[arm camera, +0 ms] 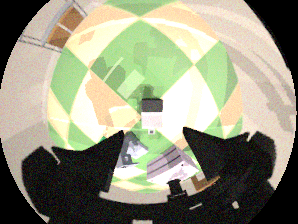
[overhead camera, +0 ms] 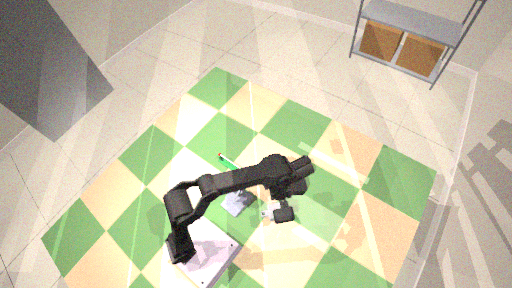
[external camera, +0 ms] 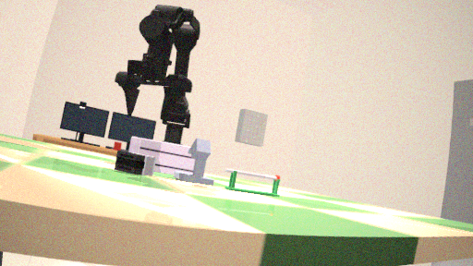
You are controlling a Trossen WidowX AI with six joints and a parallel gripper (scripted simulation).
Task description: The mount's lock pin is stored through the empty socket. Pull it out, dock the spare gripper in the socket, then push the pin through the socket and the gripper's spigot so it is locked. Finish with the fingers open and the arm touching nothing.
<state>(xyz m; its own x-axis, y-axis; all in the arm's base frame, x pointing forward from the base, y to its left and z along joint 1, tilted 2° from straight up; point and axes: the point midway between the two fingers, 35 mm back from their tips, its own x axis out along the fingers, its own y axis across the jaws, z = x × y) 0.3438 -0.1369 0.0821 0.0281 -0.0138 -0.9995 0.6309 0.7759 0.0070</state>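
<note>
Now: the spare gripper 20 mm behind my gripper tip, 10 mm to the left of it and 110 mm below it. The rest, counted from my gripper tip: socket (70 mm behind, 160 mm to the left, 80 mm below).
</note>
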